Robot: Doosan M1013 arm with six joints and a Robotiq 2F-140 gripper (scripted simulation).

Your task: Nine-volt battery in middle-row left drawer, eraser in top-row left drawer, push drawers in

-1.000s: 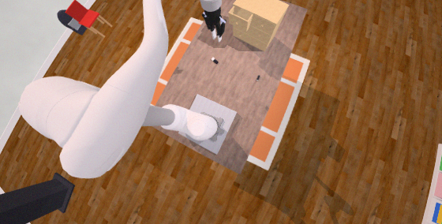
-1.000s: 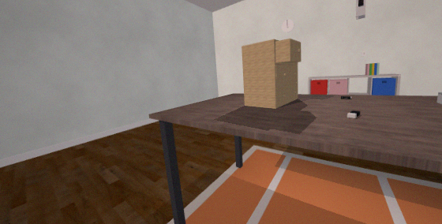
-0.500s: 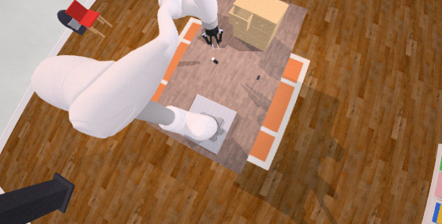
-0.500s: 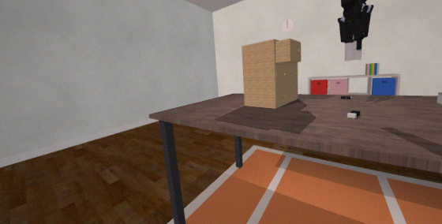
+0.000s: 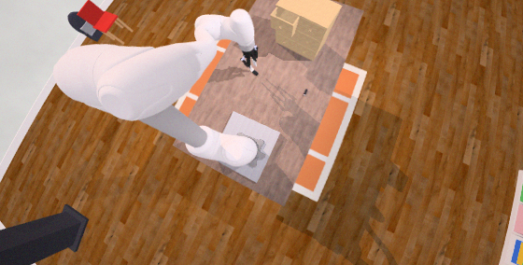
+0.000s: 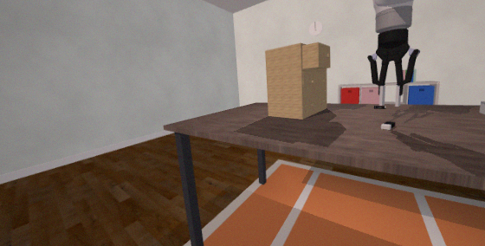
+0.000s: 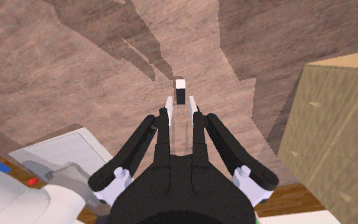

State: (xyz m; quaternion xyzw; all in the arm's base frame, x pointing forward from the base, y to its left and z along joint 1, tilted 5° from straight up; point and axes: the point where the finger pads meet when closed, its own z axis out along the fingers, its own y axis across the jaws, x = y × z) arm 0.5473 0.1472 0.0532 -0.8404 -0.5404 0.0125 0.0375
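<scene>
Now: hand 10 mm to the right of the eraser and 100 mm above it. Also, from my hand: blue nine-volt battery 350 mm ahead, 200 mm to the right, 20 mm above.
</scene>
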